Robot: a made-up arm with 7 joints.
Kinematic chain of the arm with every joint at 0, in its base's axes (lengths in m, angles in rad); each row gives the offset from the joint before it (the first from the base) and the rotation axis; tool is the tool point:
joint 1: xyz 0 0 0.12 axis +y
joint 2: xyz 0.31 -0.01 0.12 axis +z
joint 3: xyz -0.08 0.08 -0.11 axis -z
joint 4: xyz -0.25 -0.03 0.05 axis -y
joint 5: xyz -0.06 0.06 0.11 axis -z
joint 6: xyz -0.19 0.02 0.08 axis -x
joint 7: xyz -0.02 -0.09 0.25 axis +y
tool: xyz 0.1 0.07 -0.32
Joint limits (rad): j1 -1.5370..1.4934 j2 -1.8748..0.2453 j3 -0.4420..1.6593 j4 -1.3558..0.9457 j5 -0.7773..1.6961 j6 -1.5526..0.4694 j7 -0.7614..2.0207
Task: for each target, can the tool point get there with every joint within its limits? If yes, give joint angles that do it. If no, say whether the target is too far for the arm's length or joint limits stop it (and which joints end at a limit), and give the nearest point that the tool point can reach.
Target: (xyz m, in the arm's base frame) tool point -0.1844 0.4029 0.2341
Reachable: yes | joints -0.4653 -0.0462 -0.1464 0.2954 1.4962 -0.9683 0.6649
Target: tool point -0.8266 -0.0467 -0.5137
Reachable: no: joint limits stop it (at a limit: joint 1, joint 2, joint 7) | nearest point -0.6715 -0.0330 -0.3924 | short by 0.197 m
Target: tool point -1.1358 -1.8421 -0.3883
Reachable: no: too far | nearest point -0.4575 -0.7099 -0.0848 | short by 1.354 m
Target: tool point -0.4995 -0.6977 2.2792
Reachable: no: too far | nearest point -0.2479 -0.3478 1.4519 | short by 0.933 m
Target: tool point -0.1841 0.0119 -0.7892
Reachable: no: joint limits stop it (at a limit: joint 1, joint 3, joint 4) | nearest point -0.1014 0.0141 -0.8406 | short by 0.097 m
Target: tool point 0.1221 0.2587 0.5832
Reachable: yes | joints -0.8211 -1.6954 -0.2402 -0.6685 0.4814 -0.6273 -0.3459
